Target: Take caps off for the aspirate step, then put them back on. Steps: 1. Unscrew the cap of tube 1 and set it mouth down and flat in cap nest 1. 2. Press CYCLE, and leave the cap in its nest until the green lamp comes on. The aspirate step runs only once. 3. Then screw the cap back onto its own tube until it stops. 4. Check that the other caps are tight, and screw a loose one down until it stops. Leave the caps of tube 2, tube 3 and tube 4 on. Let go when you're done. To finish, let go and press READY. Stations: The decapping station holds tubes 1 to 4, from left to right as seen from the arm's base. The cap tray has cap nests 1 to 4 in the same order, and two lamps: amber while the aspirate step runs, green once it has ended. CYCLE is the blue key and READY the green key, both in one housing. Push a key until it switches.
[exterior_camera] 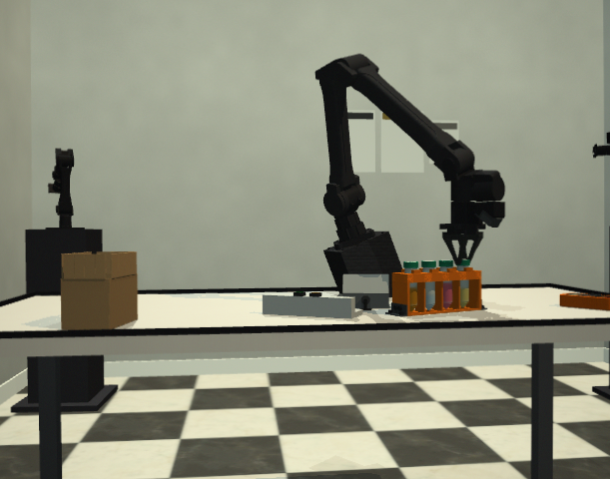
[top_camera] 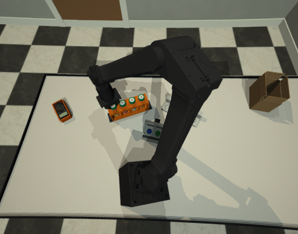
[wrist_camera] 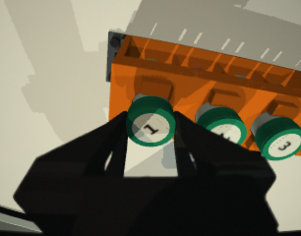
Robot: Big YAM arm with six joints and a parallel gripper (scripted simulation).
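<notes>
My hand is right at the cap. From my hand the other things lie so: key housing 22 cm to the right, 9 cm behind, 6 cm below; green key 24 cm to the right, 11 cm behind, 5 cm below; blue key 20 cm to the right, 11 cm behind, 5 cm below.
</notes>
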